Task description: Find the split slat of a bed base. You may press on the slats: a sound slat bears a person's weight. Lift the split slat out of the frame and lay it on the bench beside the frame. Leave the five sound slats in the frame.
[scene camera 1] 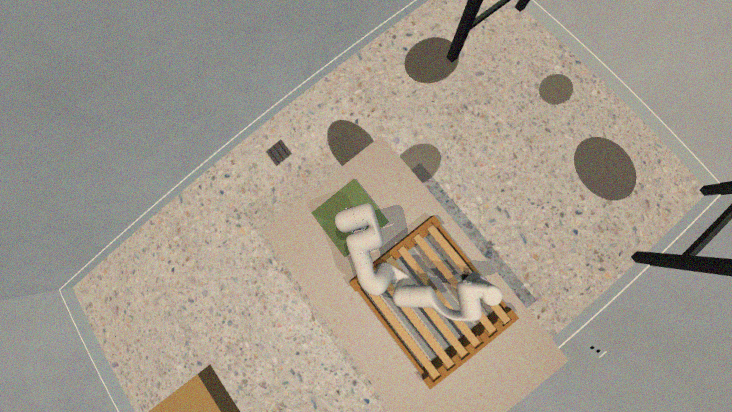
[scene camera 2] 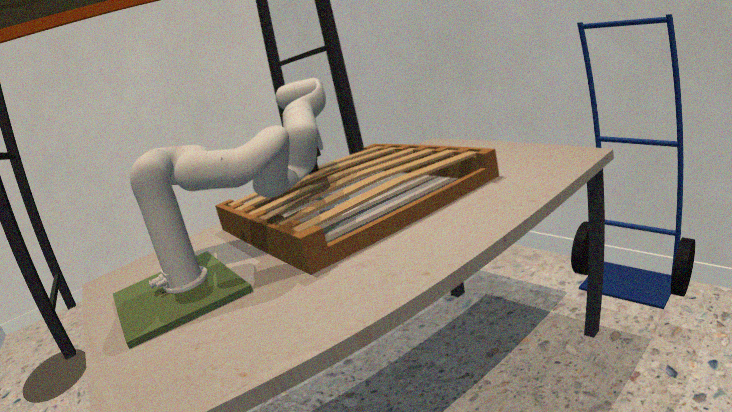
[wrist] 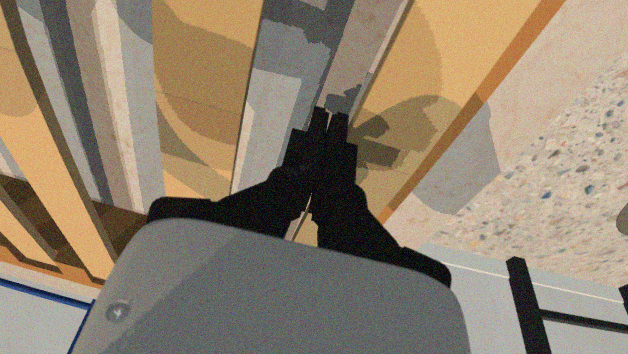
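Note:
My gripper is shut and empty. In the wrist view its tips are by the inner edge of an outermost slat, and their shadow falls on that slat; contact cannot be told. The neighbouring slat lies across a gap to the left. The slats lie in the wooden bed frame, several of them partly hidden by the arm. Thin cross lines show on the two slats nearest the tips; I cannot tell which slat is split. The frame stands on the bench.
The white arm stands on a green base plate beside the frame and reaches over the slats. Dark ladder-like stands and a blue hand truck stand off the bench.

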